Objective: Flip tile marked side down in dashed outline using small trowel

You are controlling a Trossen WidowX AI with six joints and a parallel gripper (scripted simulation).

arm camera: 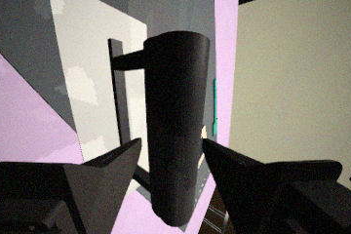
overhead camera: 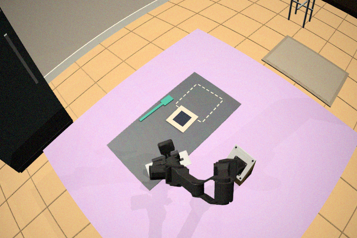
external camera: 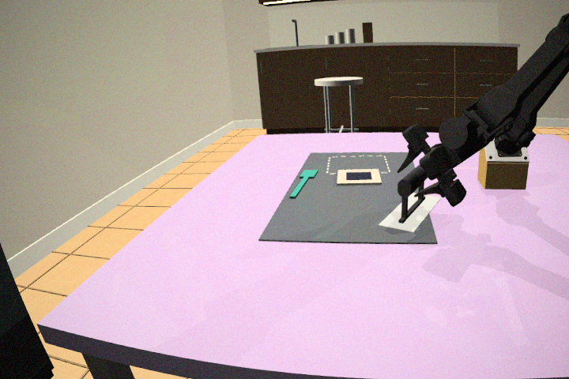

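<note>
My gripper tip is now 12 cm short of the grey mat, 15 cm to the left of it and 7 cm above it. Round my gripper tip: teal trowel: 26 cm ahead, 17 cm to the right, 5 cm below; then tile: 11 cm ahead, 19 cm to the right, 5 cm below.
</note>
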